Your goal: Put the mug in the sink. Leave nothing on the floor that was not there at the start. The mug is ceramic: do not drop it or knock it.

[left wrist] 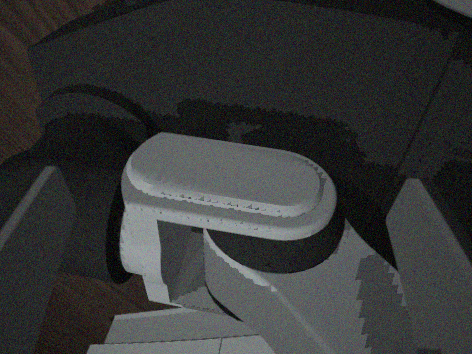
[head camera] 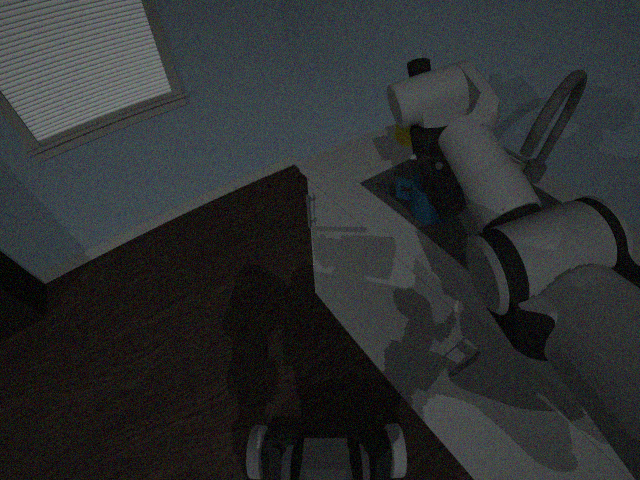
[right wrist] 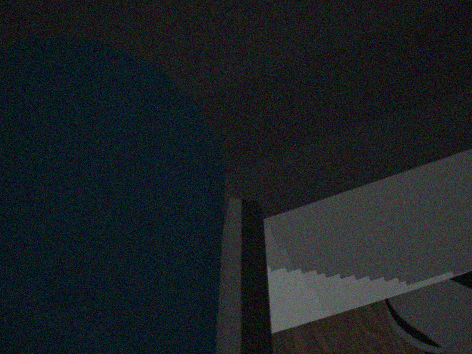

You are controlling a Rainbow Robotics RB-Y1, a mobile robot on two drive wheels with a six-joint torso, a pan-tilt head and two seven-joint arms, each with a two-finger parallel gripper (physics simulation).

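Places are measured from the robot's base along level axes (x ahead, y left, z up), in centimetres.
Where they show: left gripper, fingertip midpoint: [left wrist: 232,194]; right gripper, fingertip midpoint: [head camera: 442,214] [right wrist: 212,218].
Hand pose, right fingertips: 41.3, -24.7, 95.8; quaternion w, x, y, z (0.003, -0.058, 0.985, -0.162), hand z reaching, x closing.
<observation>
Each offset is from my right fingertips to the top centre of the thing, as dx, dy, dz. "*": to the spot under its first point. Level surfaces: height alone.
The blue mug {+4.9, +2.8, +6.1} [head camera: 423,209] [right wrist: 110,200] shows in the head view in front of the dark opening of the sink [head camera: 383,179], partly covered by my right arm. In the right wrist view it is large and dark at the left. My right gripper [right wrist: 212,218] is shut on the mug; one finger shows against its side, the other is hidden. How deep the mug sits relative to the sink's rim, and whether it touches the sink, I cannot tell. My left gripper [left wrist: 232,194] is open, its fingers wide apart, with pale robot parts in view behind them, away from the mug.
The pale counter [head camera: 341,204] surrounds the sink. A curved faucet [head camera: 576,85] rises behind my right arm. A small yellow object {+38.6, -4.2, -0.3} [head camera: 402,135] stands at the sink's far side. A dark wooden floor {dz -95.8} [head camera: 155,330] lies at the left, below a window {* +96.8, +140.4, +14.6} [head camera: 87,67] with blinds. The scene is dim.
</observation>
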